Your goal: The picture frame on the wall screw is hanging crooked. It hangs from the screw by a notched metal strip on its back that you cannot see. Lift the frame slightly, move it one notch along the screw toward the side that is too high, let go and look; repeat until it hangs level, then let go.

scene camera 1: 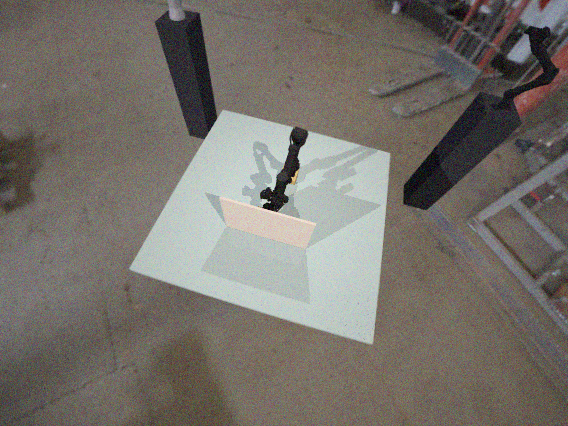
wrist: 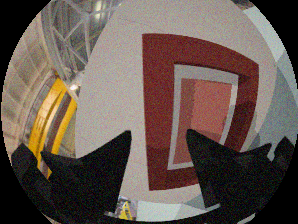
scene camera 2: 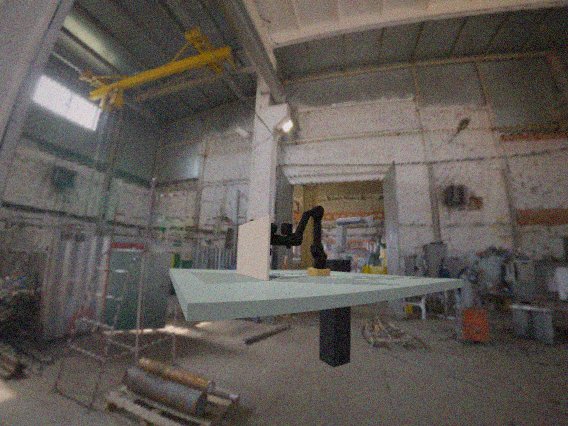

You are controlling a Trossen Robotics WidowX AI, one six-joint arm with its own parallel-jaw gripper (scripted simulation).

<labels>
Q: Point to a wall panel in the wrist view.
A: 111,101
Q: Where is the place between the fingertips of the gripper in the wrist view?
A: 159,134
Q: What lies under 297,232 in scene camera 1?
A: A wall panel.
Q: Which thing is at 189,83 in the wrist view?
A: A picture frame.
</labels>
